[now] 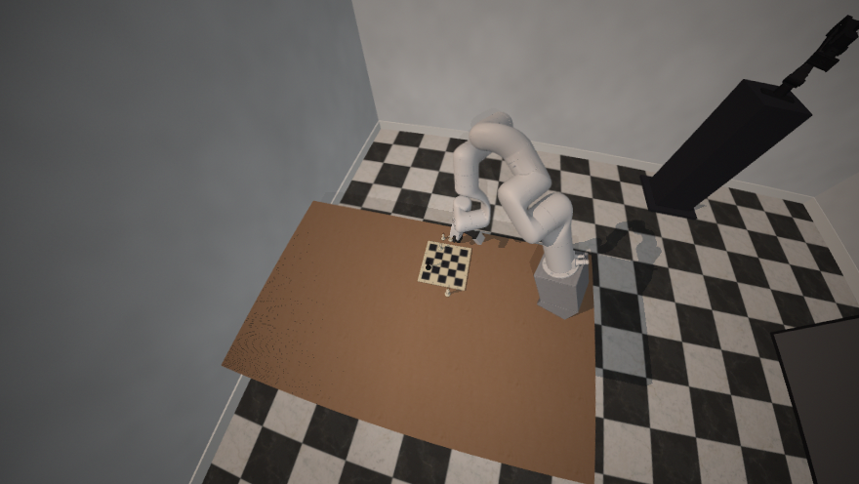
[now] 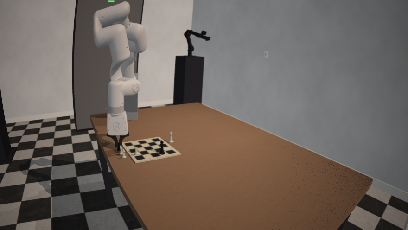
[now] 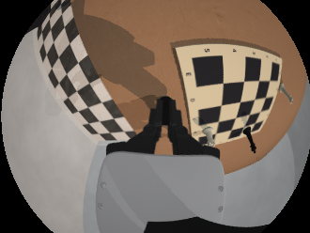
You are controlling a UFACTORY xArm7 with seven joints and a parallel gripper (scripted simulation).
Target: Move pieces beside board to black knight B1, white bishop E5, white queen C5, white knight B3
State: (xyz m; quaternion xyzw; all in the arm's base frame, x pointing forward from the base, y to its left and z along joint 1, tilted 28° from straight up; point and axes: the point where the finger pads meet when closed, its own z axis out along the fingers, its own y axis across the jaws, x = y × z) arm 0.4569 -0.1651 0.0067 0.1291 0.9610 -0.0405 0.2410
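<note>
Now: hand 14 cm to the right of the chessboard, 4 cm short of it and 3 cm above it. Round my hand: black knight: 2 cm below.
</note>
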